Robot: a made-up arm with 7 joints. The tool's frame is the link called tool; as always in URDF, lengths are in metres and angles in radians.
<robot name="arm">
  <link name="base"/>
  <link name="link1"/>
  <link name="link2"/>
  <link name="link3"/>
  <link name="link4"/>
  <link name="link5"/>
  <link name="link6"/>
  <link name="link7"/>
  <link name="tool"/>
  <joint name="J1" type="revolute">
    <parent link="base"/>
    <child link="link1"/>
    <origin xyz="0 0 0.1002" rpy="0 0 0"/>
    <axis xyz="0 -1 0"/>
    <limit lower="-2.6" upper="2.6"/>
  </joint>
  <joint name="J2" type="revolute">
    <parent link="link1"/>
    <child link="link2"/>
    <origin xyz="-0.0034 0.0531 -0.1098" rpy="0 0 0"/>
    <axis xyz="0 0 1"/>
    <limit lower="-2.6" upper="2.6"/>
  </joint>
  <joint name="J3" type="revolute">
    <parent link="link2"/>
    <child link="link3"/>
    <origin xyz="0.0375 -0.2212 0.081" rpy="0 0 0"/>
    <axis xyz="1 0 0"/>
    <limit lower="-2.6" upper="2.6"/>
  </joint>
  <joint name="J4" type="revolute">
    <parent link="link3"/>
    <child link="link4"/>
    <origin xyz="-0.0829 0.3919 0.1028" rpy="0 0 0"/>
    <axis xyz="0 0 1"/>
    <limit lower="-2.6" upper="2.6"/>
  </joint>
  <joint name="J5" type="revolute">
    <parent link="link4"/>
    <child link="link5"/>
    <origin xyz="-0.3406 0.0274 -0.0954" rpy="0 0 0"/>
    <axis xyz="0 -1 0"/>
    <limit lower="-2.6" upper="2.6"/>
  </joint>
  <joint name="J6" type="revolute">
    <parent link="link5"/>
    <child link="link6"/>
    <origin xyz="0.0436 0.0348 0.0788" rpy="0 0 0"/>
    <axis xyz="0 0 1"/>
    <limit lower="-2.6" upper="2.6"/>
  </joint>
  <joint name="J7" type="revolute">
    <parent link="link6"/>
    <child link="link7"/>
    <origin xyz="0.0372 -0.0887 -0.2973" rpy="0 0 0"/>
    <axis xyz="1 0 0"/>
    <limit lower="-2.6" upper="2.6"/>
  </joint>
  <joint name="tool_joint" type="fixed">
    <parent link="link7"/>
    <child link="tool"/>
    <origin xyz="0.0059 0.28 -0.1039" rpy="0 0 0"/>
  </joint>
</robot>
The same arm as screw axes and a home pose.
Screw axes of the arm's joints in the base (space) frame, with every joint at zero. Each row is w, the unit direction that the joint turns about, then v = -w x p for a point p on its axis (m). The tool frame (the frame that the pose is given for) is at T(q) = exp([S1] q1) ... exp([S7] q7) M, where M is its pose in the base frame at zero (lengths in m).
S1: w 0 -1 0 v 0.1002 0 0
S2: w 0 0 1 v 0.0531 0.0034 0
S3: w 1 0 0 v 0 0.0714 0.1681
S4: w 0 0 1 v 0.2238 0.0488 0
S5: w 0 -1 0 v 0.0788 0 0.3894
S6: w 0 0 1 v 0.286 0.3458 0
S7: w 1 0 0 v 0 -0.1397 -0.1973
M: xyz -0.3027 0.4773 -0.2436 (m) quaternion w x y z 1 0 0 0
Joint limits (rad, base to tool): -2.6..2.6 -2.6..2.6 -2.6..2.6 -2.6..2.6 -2.6..2.6 -2.6..2.6 -2.6..2.6

